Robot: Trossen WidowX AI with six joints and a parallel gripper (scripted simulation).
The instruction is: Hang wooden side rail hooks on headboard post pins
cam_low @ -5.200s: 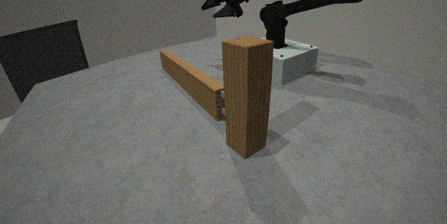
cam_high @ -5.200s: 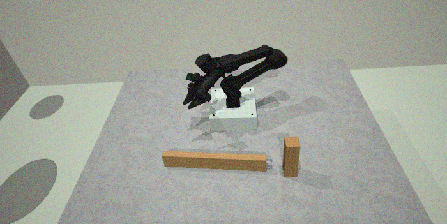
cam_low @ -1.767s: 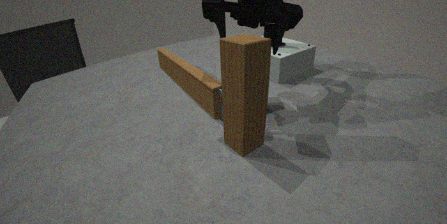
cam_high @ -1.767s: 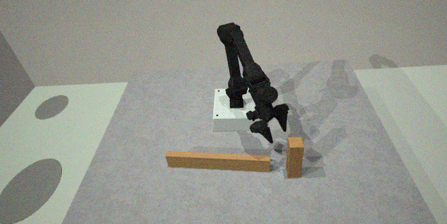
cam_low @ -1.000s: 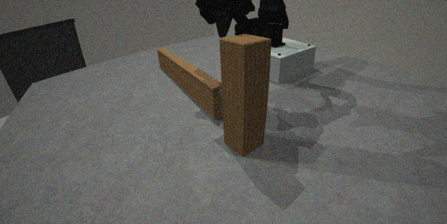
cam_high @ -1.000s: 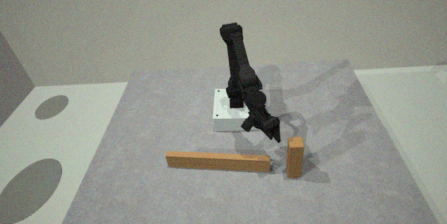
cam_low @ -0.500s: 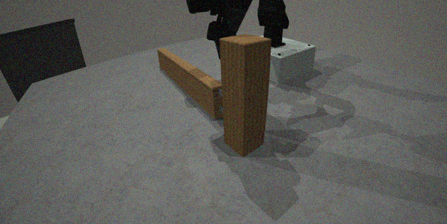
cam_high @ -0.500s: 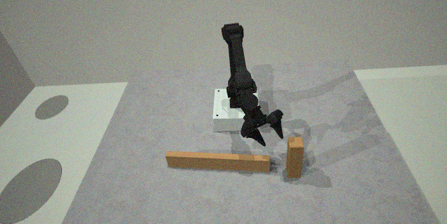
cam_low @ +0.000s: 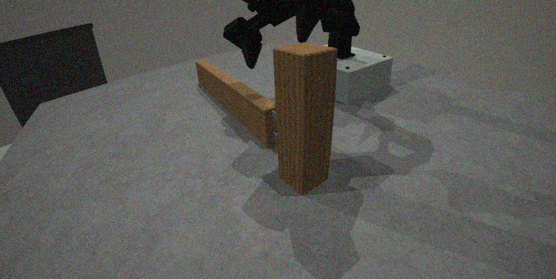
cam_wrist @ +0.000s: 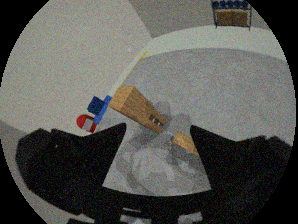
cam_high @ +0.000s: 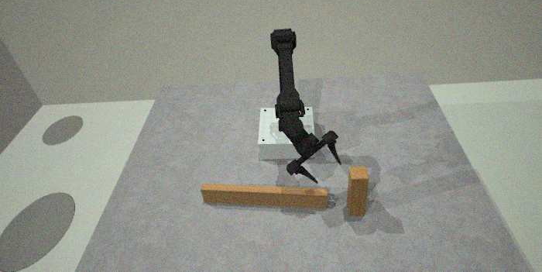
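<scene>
Now: gripper tip 8 cm to the right of the headboard post, 7 cm above it and 2 cm short of it.
</scene>
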